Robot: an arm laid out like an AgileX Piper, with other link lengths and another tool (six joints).
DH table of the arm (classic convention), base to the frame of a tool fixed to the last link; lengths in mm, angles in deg. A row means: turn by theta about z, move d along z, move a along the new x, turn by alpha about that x. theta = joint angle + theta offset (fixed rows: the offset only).
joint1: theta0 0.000, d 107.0, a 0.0, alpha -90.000
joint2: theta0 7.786, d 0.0, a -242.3, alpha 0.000
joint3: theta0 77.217, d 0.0, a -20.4, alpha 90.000
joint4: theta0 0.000, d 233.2, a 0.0, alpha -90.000
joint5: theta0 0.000, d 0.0, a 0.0, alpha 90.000
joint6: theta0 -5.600, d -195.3, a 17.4, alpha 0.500
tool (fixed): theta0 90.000, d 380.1, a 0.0, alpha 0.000
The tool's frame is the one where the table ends.
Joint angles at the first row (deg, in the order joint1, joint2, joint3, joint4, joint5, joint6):
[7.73, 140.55, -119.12, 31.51, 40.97, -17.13]
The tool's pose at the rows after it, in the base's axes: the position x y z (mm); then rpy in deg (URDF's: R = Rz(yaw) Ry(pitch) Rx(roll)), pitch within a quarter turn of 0, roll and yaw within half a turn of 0:
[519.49 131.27 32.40 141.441 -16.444 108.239]
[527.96 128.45 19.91 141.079 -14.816 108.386]
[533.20 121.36 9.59 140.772 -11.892 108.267]
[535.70 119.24 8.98 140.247 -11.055 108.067]
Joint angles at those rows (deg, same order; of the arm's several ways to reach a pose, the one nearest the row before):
[7.74, 142.55, -121.46, 31.23, 40.91, -17.13]
[7.74, 145.76, -124.68, 29.74, 40.16, -17.13]
[7.73, 147.19, -125.19, 27.04, 38.16, -17.07]
[7.74, 147.36, -125.25, 26.30, 37.24, -16.90]

